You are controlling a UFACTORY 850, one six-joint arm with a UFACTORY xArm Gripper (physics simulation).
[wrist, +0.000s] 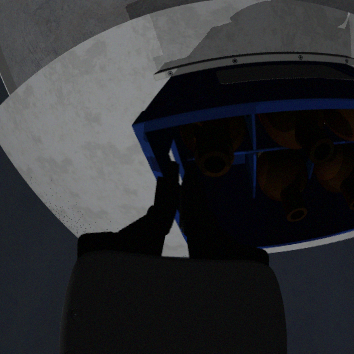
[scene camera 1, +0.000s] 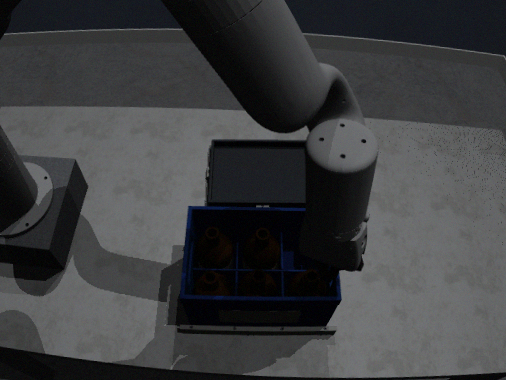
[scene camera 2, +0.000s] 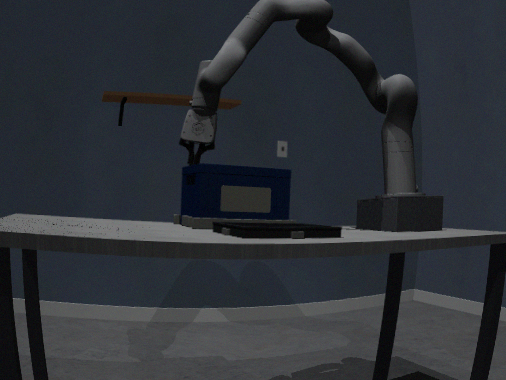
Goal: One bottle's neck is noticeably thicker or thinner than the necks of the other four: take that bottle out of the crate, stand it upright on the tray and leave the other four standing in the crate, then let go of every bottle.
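The blue crate (scene camera 1: pixel 260 299) (scene camera 2: pixel 287 175) (wrist: pixel 200 115) holds five upright brown bottles. Two stand in the back row, at the left (scene camera 1: pixel 214 252) and middle (scene camera 1: pixel 261 252) (wrist: pixel 280 182). Three stand in the front row, at the left (scene camera 1: pixel 211 286), middle (scene camera 1: pixel 257 286) (wrist: pixel 322 150) and right (scene camera 1: pixel 310 286) (wrist: pixel 215 162). The front-right bottle's mouth looks larger than the others in the wrist view; necks are dim. My gripper (scene camera 2: pixel 194 161) (wrist: pixel 178 175) is shut and empty at the crate's right end wall, beside the front-right bottle; its tips are hidden in scene camera 1. The black tray (scene camera 1: pixel 257 175) (scene camera 2: pixel 280 231) holds no bottle in its visible part.
The tray lies directly behind the crate in scene camera 1. A pale strip (scene camera 1: pixel 260 329) (wrist: pixel 267 59) runs along the crate's front foot. The arm's grey base block (scene camera 1: pixel 65 220) (scene camera 2: pixel 400 212) stands apart from the crate. A wooden shelf (scene camera 2: pixel 150 98) is on the wall.
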